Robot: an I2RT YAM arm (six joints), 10 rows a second.
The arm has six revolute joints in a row. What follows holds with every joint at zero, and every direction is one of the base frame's.
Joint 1 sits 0.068 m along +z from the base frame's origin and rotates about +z.
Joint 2 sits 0.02 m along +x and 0.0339 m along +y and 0.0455 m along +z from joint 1 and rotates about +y.
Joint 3 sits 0.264 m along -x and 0.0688 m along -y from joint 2 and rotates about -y.
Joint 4 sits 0.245 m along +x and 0.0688 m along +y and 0.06 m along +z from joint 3 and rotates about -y.
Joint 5 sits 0.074 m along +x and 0.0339 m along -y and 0.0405 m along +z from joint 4 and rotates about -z.
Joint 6 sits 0.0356 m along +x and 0.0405 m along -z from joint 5 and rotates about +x.
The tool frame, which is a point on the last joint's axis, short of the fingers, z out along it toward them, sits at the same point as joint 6; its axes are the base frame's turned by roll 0, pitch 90 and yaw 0 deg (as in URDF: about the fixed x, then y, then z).
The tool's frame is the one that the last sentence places.
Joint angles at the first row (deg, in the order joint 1, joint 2, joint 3, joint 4, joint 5, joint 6):
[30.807 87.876 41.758 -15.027 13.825 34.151]
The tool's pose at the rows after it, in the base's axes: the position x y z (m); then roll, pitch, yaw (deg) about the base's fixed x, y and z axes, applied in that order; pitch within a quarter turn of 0, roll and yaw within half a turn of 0:
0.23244 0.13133 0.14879 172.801 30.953 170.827
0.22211 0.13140 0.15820 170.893 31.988 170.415
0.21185 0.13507 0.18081 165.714 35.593 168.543
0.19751 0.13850 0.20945 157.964 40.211 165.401
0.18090 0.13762 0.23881 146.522 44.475 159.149
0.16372 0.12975 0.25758 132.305 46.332 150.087
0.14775 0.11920 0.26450 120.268 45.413 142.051
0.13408 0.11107 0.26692 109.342 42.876 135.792
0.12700 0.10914 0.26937 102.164 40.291 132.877
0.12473 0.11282 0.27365 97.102 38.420 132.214
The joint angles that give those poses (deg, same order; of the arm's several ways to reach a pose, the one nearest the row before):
[31.267 85.646 40.098 -15.553 13.628 34.917]
[32.448 81.843 38.872 -16.470 13.454 35.726]
[34.413 76.029 38.699 -16.798 13.475 36.883]
[37.038 68.838 38.697 -16.622 13.673 38.043]
[39.354 61.012 38.325 -15.049 13.475 39.550]
[40.448 53.036 35.834 -11.180 12.121 41.693]
[40.882 45.758 32.249 -7.594 10.654 44.489]
[41.430 39.486 28.534 -3.266 8.797 47.681]
[42.192 36.512 26.502 0.688 7.156 50.238]
[43.287 36.359 25.846 4.929 5.474 51.899]

